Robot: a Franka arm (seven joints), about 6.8 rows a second.
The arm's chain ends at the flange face. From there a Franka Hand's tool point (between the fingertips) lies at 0.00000 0.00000 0.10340 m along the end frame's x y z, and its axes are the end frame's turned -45 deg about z.
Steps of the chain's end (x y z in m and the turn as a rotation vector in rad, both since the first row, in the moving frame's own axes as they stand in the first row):
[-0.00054 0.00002 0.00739 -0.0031 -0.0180 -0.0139]
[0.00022 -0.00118 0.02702 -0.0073 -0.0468 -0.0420]
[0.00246 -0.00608 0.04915 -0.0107 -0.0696 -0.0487]
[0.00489 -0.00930 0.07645 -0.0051 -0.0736 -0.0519]
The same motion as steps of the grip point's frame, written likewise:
[-0.00195 -0.00145 0.00737 0.0105 -0.0149 -0.0139]
[-0.00302 -0.00348 0.02690 0.0279 -0.0383 -0.0420]
[0.00007 -0.00672 0.04889 0.0416 -0.0568 -0.0487]
[0.00416 -0.00797 0.07617 0.0484 -0.0556 -0.0519]

